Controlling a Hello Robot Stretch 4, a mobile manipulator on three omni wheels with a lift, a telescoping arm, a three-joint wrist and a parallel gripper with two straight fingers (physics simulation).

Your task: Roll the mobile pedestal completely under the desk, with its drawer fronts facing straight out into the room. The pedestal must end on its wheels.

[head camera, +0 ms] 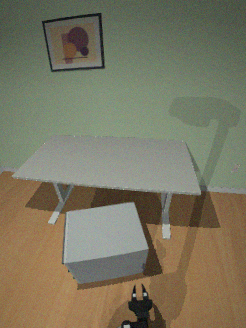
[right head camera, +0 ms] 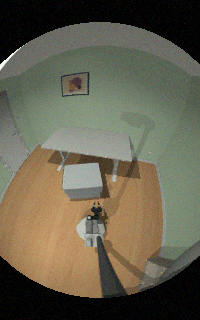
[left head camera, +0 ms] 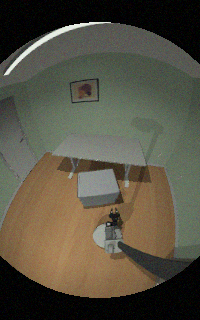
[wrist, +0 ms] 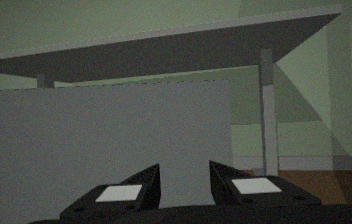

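The pale grey pedestal stands upright on the floor in front of the desk, turned slightly to it. A plain side faces the robot. A thin dark strip runs down its left edge; the drawer faces are hidden, and its wheels are too unclear to make out. In the wrist view the pedestal fills the left and middle. My gripper is open and empty, a little short of the pedestal's near side, towards its right end.
The desk's right leg stands beyond the pedestal's right side, its left leg beyond the left side. The green wall is behind the desk. A door is at the far left. A box-like object is at the lower right.
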